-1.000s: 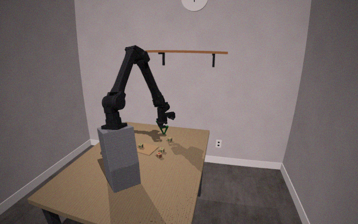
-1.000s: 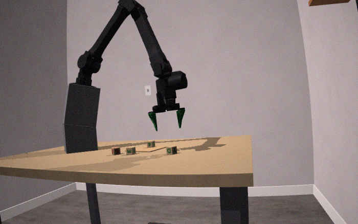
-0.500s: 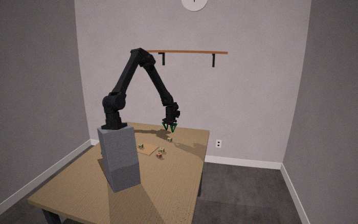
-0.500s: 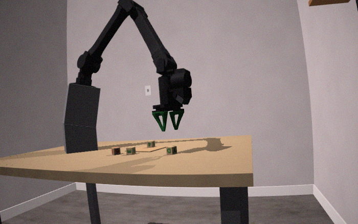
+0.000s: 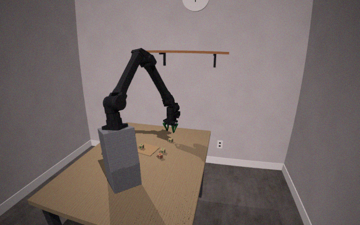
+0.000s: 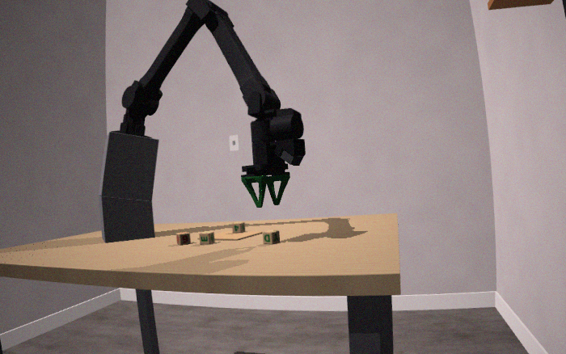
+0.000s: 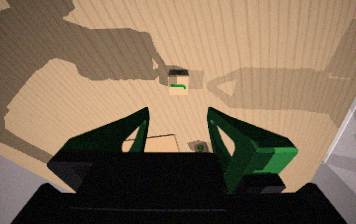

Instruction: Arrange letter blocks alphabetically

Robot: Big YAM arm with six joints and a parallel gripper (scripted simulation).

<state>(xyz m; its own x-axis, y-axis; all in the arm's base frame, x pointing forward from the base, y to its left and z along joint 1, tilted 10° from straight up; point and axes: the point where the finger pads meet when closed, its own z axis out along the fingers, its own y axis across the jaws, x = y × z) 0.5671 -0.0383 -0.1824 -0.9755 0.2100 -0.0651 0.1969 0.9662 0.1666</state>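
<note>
Right now my hand is 8 cm above the green-lettered block. Also, from my hand: dark block: 19 cm behind, 15 cm to the left, 8 cm below; pale mat: 19 cm behind, 11 cm to the left, 10 cm below.
</note>
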